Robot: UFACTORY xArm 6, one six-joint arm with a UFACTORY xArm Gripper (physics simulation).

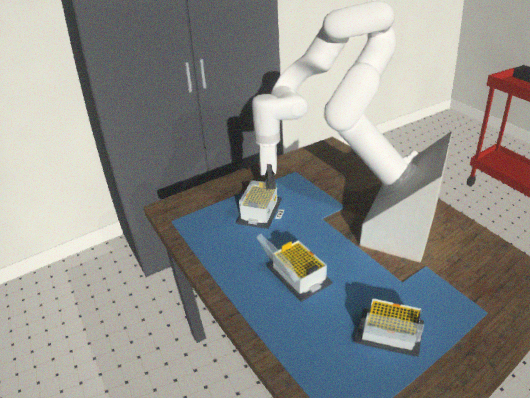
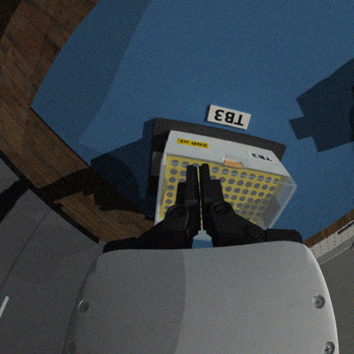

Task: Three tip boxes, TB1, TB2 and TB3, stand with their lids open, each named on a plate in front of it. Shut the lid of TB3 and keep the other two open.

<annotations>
my gripper: image 1; image 2
same spot on my gripper: (image 1: 270, 183) = (image 2: 221, 191)
</annotations>
